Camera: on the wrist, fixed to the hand. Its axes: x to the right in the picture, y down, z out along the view.
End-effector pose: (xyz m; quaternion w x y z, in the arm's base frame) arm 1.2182 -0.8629 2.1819 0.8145 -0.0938 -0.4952 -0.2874
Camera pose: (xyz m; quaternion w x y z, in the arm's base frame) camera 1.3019 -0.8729 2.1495 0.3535 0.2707 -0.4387 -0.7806
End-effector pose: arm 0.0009 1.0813 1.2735 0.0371 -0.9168 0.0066 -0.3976
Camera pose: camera -0.0561 1.0415 1.3311 0.2620 0.6628 0.6442 0.2776
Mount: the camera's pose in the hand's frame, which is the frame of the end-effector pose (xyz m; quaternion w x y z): 0.0047 0.0345 -0.0833 0.7041 -0.0068 -0.0312 -0.7094
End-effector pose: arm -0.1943 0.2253 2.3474 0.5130 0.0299 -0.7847 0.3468
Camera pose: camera -0.1451 0.3008 2.3530 0.5829 0.5850 -0.5496 -0.1260
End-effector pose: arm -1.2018 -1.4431 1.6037 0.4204 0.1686 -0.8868 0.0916
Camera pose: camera -1.1580 -1.3868 1.6591 0.3345 0.7478 -0.5185 -0.2450
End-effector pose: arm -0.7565 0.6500 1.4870 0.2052 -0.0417 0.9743 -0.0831
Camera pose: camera -0.7963 0.6954 1.5541 0.1156 -0.7245 0.6506 -0.1961
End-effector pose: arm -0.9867 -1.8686 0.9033 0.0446 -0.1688 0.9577 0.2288
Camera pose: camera -1.0037 -1.8789 0.9914 0.2224 -0.7914 0.5516 0.1412
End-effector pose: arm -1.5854 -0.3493 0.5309 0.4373 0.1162 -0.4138 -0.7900
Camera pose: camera -1.5222 -0.4085 0.5053 0.2646 -0.3477 0.2172 0.8729
